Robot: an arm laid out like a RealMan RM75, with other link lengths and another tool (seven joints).
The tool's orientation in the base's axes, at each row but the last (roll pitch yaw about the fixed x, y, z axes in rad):
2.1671, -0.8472, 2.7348
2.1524, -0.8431, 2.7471
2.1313, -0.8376, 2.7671
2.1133, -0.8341, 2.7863
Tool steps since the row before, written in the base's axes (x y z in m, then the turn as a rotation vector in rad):
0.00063, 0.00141, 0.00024, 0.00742, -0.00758, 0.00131
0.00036, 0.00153, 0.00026, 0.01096, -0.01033, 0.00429
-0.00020, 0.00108, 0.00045, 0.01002, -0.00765, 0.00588
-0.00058, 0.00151, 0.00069, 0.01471, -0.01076, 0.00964
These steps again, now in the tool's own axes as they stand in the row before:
0.00017, 0.00101, 0.00118, -0.00552, 0.00454, -0.00795
0.00036, 0.00084, 0.00131, -0.00617, 0.00825, -0.01180
0.00072, 0.00038, 0.00086, -0.00374, 0.00913, -0.00981
0.00123, 0.00035, 0.00121, -0.00464, 0.01410, -0.01431

